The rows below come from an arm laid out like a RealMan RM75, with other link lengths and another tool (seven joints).
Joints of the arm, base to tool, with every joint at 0 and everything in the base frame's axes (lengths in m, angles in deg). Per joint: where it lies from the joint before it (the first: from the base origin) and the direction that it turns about. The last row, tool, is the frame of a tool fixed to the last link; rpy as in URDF.
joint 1: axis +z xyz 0 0 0.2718
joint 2: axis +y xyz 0 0 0
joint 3: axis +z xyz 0 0 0.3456
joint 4: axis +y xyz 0 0 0
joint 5: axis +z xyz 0 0 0.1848
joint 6: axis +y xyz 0 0 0
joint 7: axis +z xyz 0 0 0.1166
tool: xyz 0.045 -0.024 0.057 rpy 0 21.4 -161.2
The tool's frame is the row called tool.
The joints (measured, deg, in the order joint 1, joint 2, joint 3, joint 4, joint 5, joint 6, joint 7), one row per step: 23.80 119.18 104.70 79.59 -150.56 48.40 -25.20; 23.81 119.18 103.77 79.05 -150.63 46.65 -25.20; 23.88 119.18 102.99 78.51 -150.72 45.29 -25.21; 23.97 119.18 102.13 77.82 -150.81 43.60 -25.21; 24.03 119.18 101.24 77.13 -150.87 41.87 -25.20; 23.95 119.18 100.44 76.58 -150.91 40.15 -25.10; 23.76 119.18 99.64 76.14 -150.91 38.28 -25.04; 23.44 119.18 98.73 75.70 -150.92 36.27 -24.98; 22.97 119.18 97.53 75.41 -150.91 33.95 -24.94; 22.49 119.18 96.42 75.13 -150.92 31.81 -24.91; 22.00 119.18 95.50 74.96 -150.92 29.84 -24.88; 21.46 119.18 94.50 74.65 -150.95 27.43 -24.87
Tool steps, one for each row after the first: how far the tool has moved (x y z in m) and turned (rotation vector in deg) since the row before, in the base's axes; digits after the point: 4 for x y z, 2 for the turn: -0.0015 0.0027 -0.0019 0.51 -0.28 0.84; -0.0011 0.0022 -0.0019 0.29 -0.28 0.65; -0.0012 0.0027 -0.0021 0.43 -0.27 0.74; -0.0012 0.0025 -0.0022 0.44 -0.24 0.75; -0.0006 0.0018 -0.0016 0.59 -0.11 0.64; -0.0006 0.0016 -0.0010 0.76 -0.08 0.73; 0.0000 0.0009 -0.0012 0.79 -0.11 0.73; -0.0008 0.0006 -0.0014 0.88 -0.15 1.03; -0.0004 0.0001 -0.0013 0.79 -0.15 0.91; -0.0003 -0.0001 -0.0006 0.85 -0.07 0.82; 0.0000 0.0001 -0.0004 1.08 -0.09 0.93
